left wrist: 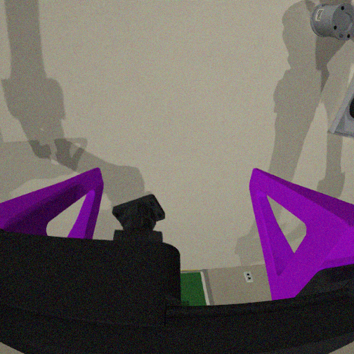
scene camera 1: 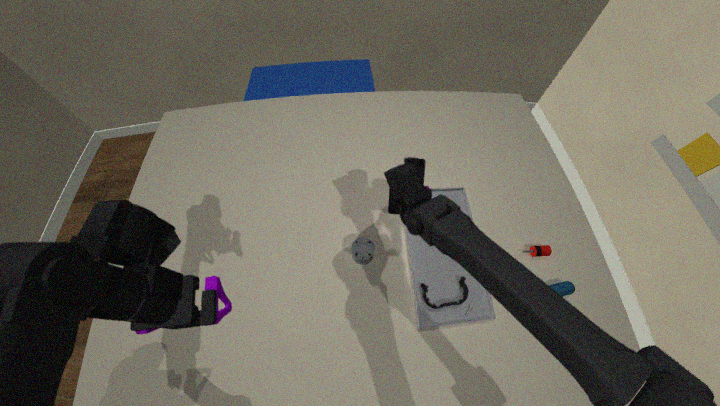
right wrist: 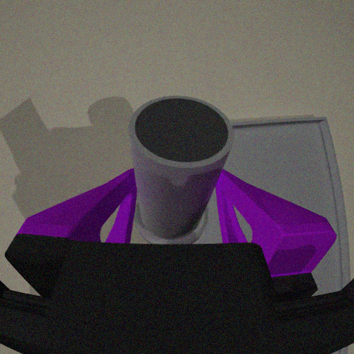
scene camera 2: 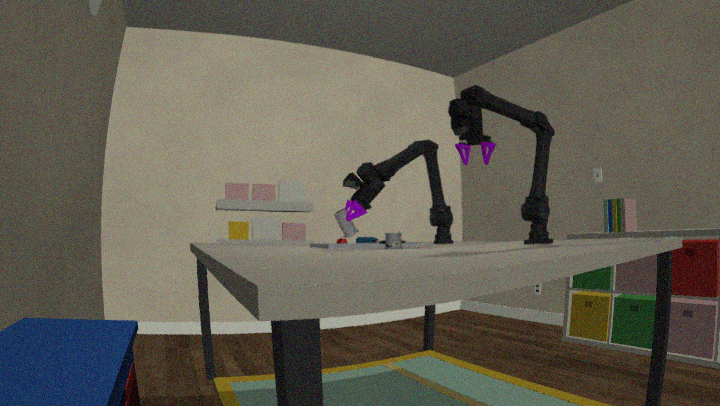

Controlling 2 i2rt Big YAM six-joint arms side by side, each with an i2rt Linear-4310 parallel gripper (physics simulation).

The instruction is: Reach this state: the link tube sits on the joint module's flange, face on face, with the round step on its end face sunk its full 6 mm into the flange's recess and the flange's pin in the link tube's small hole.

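Where they show: left gripper, fingertip midpoint: (scene camera 1: 205,310) (scene camera 2: 475,164); right gripper, fingertip midpoint: (scene camera 2: 344,219); left arm's base, link origin: (scene camera 2: 538,243); right arm's base, link origin: (scene camera 2: 443,243).
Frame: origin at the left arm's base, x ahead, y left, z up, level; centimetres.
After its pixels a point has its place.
Note:
The grey link tube (scene camera 2: 345,223) {x 38.0, y -67.7, z 9.7 cm} (right wrist: 177,195) is held in the air, tilted, its open end toward the right wrist camera; its lower end face is hidden. My right gripper (scene camera 2: 354,211) {x 36.2, y -69.3, z 11.1 cm} (right wrist: 176,177) is shut on the tube; in scene camera 1 the arm hides tube and fingers. The grey joint module (scene camera 1: 363,250) {x 30.0, y -51.2, z 5.4 cm} (scene camera 2: 393,240) {x 32.9, y -49.9, z 3.2 cm} (left wrist: 332,21) stands upright on the table, its flange up, left of the tray in scene camera 1. The tube is above and apart from it. The flange's pin cannot be made out. My left gripper (scene camera 2: 475,160) {x 29.1, y -18.2, z 28.8 cm} (left wrist: 176,176) is open and empty, high above the table.
A shallow grey tray (scene camera 1: 456,318) {x 0.8, y -63.2, z 0.4 cm} (right wrist: 327,165) holds a black curved cable (scene camera 1: 443,305) {x 6.0, y -61.6, z 2.6 cm}. A red tool (scene camera 1: 540,250) {x 0.0, y -97.8, z 3.4 cm} (scene camera 2: 341,241) {x 2.1, y -97.6, z 2.0 cm} and a blue tool (scene camera 1: 563,288) {x -12.5, y -94.9, z 4.1 cm} (scene camera 2: 366,240) {x -7.9, y -89.6, z 2.4 cm} lie to the right of the tray in scene camera 1, near the right arm.

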